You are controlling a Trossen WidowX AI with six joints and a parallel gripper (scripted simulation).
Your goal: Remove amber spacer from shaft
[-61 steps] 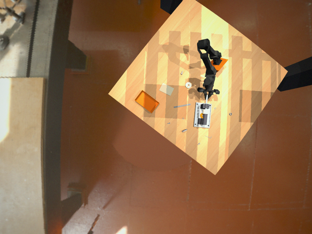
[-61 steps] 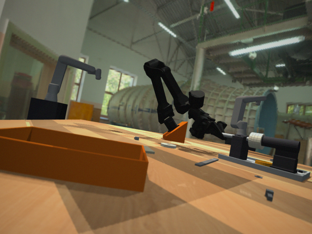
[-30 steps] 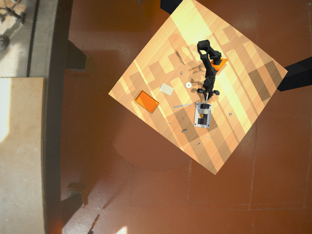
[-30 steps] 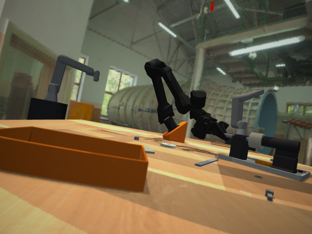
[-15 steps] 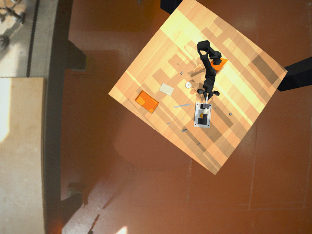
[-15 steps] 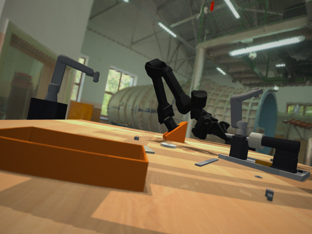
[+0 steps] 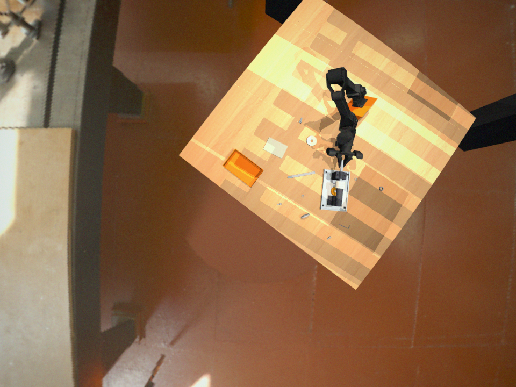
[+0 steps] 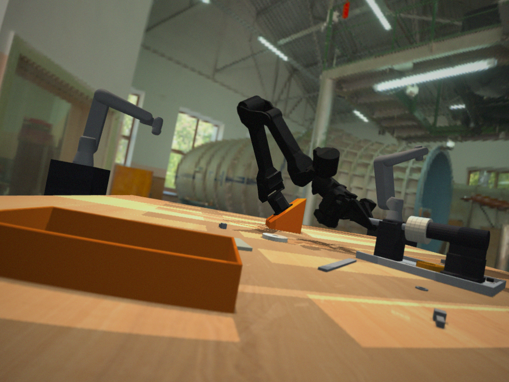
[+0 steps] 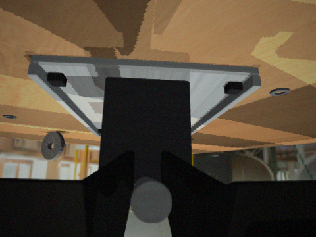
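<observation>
Right now my gripper tip is 4 cm short of the grey shaft, 2 cm to the right of it and 2 cm below it. Also, from my gripper tip: white ring (5 cm behind, 21 cm to the right, 6 cm below); grey strip (15 cm ahead, 15 cm to the right, 6 cm below); amber spacer (11 cm ahead, 6 cm to the left, 5 cm below).
</observation>
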